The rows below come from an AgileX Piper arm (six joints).
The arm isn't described. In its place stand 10 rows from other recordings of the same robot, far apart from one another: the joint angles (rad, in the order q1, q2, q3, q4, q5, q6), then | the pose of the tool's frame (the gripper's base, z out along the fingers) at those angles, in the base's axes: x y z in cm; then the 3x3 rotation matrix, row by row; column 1 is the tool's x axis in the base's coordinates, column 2 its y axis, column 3 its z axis.
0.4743, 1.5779, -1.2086, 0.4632, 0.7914, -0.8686 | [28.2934, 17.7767, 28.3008], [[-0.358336, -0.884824, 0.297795], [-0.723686, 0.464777, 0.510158], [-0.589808, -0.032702, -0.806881]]
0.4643, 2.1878, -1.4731, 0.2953, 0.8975, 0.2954 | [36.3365, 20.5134, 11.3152], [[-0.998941, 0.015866, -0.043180], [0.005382, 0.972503, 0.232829], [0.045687, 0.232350, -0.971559]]
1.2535, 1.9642, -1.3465, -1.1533, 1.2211, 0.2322 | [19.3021, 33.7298, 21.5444], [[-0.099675, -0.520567, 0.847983], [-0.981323, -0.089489, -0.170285], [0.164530, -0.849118, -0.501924]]
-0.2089, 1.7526, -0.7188, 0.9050, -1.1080, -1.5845 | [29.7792, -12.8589, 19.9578], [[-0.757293, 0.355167, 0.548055], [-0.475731, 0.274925, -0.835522], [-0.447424, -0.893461, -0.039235]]
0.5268, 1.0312, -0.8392, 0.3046, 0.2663, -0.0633 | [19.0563, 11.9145, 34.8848], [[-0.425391, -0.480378, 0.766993], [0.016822, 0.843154, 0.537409], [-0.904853, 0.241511, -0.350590]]
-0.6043, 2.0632, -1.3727, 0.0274, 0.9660, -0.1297 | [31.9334, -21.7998, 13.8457], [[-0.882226, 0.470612, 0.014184], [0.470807, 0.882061, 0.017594], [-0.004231, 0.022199, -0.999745]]
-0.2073, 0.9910, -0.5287, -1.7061, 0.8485, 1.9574 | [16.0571, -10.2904, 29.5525], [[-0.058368, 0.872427, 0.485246], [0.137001, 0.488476, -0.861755], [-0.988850, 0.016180, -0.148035]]
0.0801, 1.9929, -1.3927, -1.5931, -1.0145, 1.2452 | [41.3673, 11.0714, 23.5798], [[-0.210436, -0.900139, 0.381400], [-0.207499, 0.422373, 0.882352], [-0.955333, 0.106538, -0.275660]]
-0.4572, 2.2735, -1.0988, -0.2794, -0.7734, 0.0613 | [39.5670, -17.5118, 7.2468], [[-0.329074, 0.225790, 0.916913], [0.008014, 0.971626, -0.236387], [-0.944270, -0.070440, -0.321546]]
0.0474, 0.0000, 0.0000, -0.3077, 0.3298, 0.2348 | [5.4058, -0.6371, 18.4874], [[-0.228301, 0.035273, 0.972951], [-0.067855, 0.996337, -0.052043], [-0.971223, -0.077901, -0.225071]]
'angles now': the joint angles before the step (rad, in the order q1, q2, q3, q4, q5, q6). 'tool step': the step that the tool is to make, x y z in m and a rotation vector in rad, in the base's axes. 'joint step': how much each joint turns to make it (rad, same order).
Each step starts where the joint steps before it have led.
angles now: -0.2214, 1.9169, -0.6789, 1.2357, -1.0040, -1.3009
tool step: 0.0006, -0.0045, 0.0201, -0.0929, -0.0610, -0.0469
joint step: 0.0001, -0.0336, -0.0183, 0.0106, -0.0942, -0.0030
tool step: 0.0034, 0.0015, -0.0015, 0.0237, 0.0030, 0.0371
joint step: 0.0001, -0.0011, -0.0021, -0.0235, 0.0385, 0.0017
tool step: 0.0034, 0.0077, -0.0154, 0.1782, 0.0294, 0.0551
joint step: -0.0002, 0.0019, 0.0000, 0.0310, 0.1862, -0.0066
